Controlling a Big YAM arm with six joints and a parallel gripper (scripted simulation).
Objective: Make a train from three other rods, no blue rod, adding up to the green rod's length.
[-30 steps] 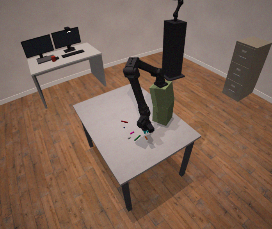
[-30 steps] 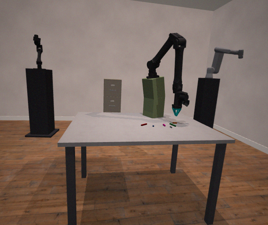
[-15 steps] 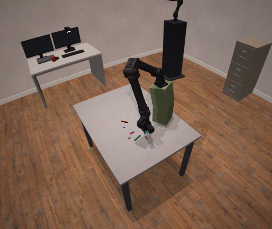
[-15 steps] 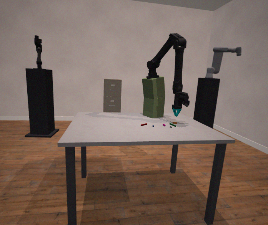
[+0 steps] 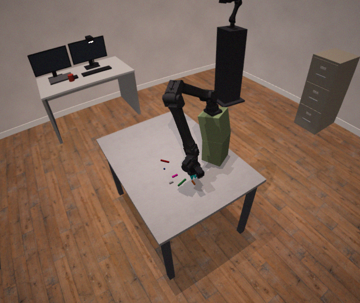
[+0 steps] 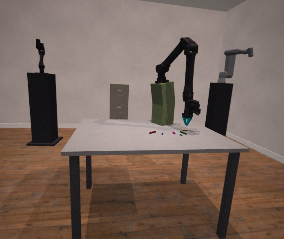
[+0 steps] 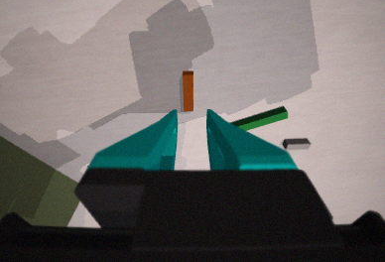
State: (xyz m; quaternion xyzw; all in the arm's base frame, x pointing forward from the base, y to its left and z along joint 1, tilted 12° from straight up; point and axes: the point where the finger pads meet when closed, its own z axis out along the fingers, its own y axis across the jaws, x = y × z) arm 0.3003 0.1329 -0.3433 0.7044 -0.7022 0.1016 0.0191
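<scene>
Right now the orange rod is 6 cm below my hand. Round my hand: grey rod: 13 cm ahead, 8 cm to the right, 6 cm below; green rod: 7 cm ahead, 6 cm below, 4 cm to the right; small blue rod: 23 cm to the right, 12 cm ahead, 6 cm below.
</scene>
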